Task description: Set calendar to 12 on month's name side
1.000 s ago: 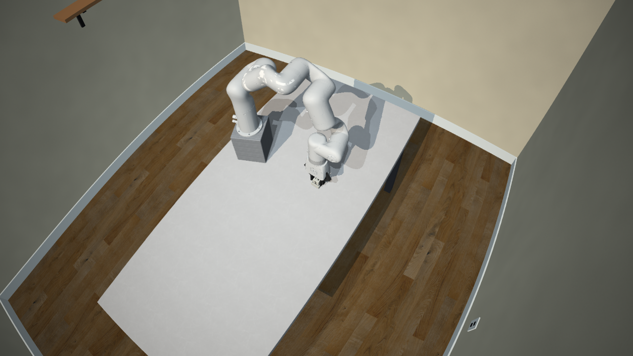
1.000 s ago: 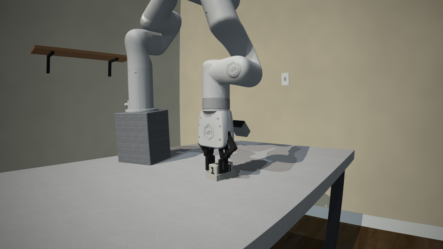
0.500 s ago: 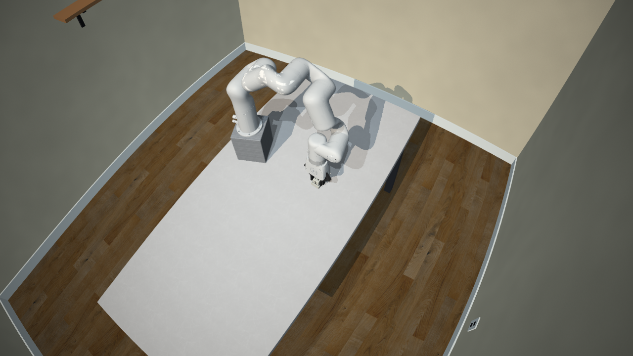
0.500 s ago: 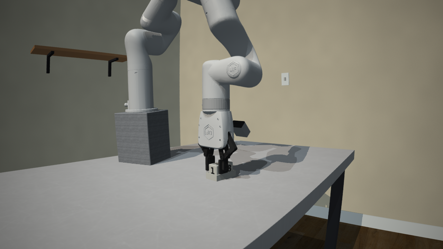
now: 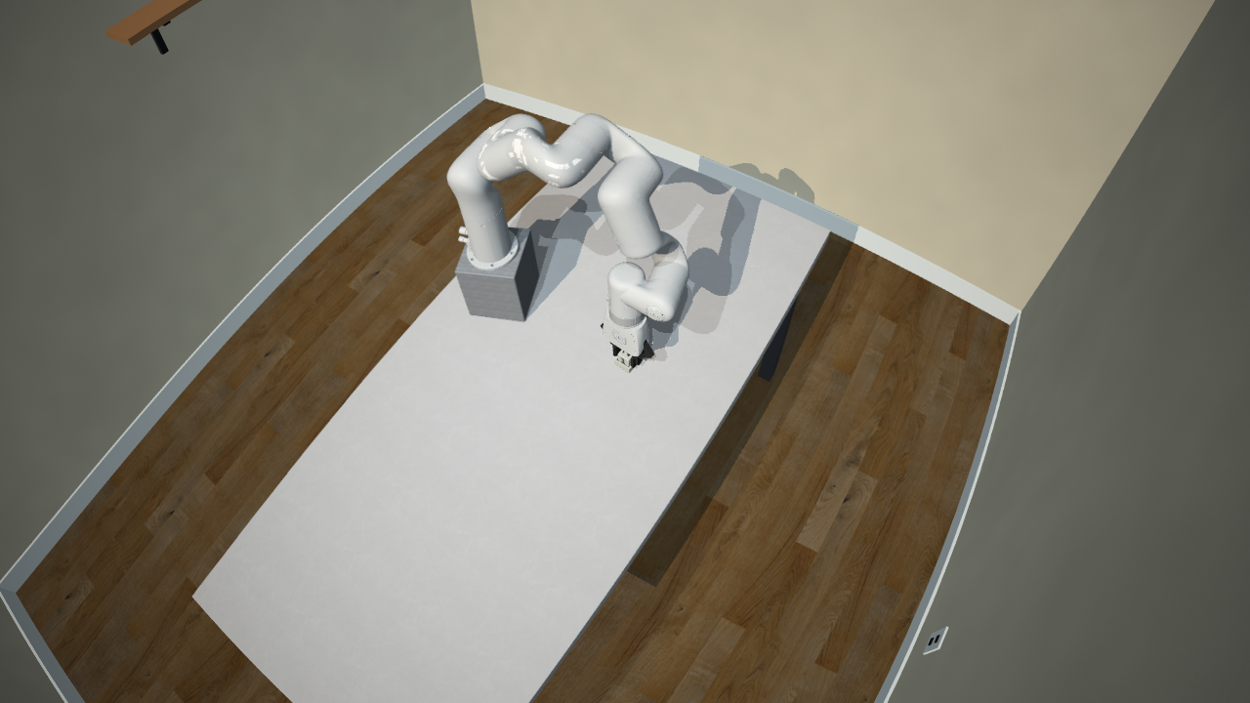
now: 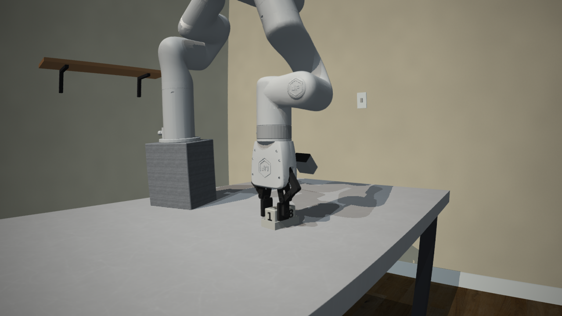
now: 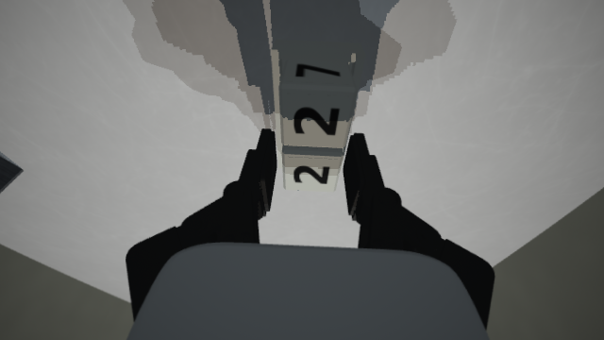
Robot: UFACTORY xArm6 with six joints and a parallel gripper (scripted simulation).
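Now: hand 30 mm above the calendar tray and 20 mm to the right of it.
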